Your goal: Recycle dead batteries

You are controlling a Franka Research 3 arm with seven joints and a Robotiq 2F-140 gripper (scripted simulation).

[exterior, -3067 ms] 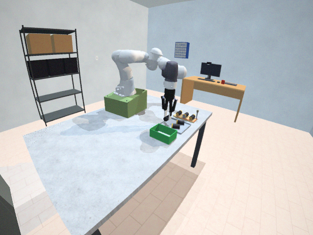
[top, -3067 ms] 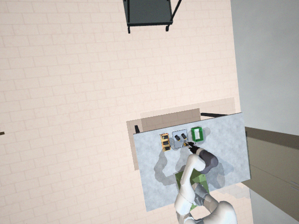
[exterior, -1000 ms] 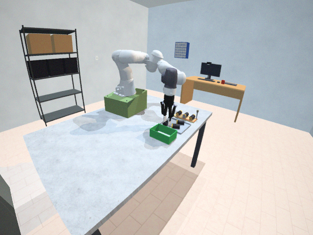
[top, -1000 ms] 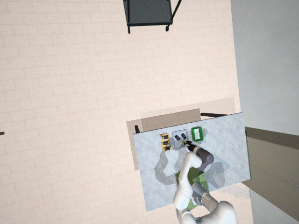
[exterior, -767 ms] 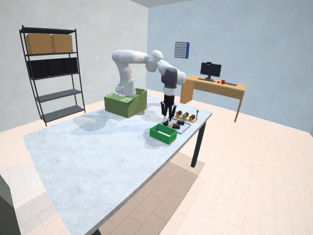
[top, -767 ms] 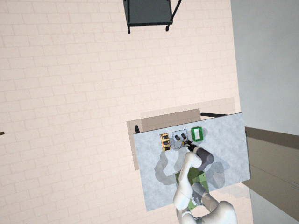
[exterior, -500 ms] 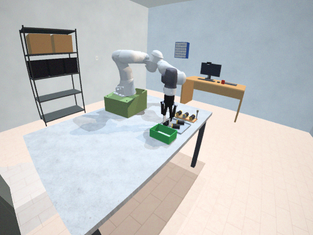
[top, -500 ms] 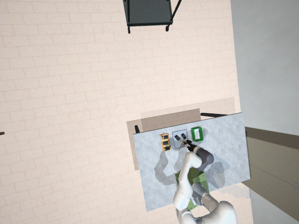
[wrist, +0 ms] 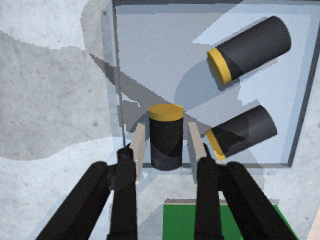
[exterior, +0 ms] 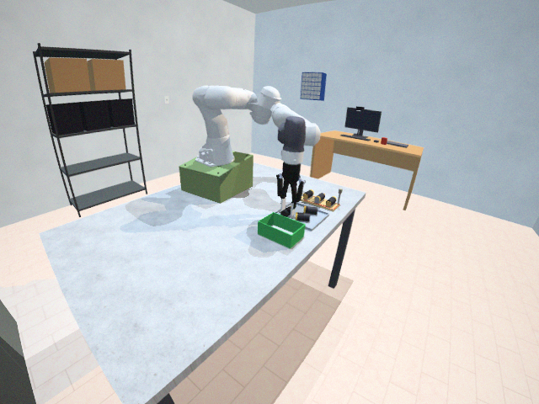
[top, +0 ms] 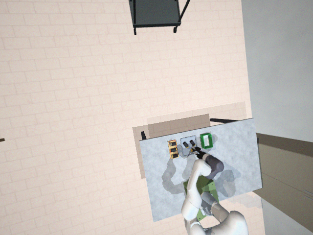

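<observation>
The post is 170 mm ahead of my hand, 250 mm to the left of it and 10 mm below it. Also, from my hand: grey tray 50 mm ahead, 40 mm to the left, 40 mm below; then green recycling box 50 mm ahead, 160 mm to the right, 30 mm below.
</observation>
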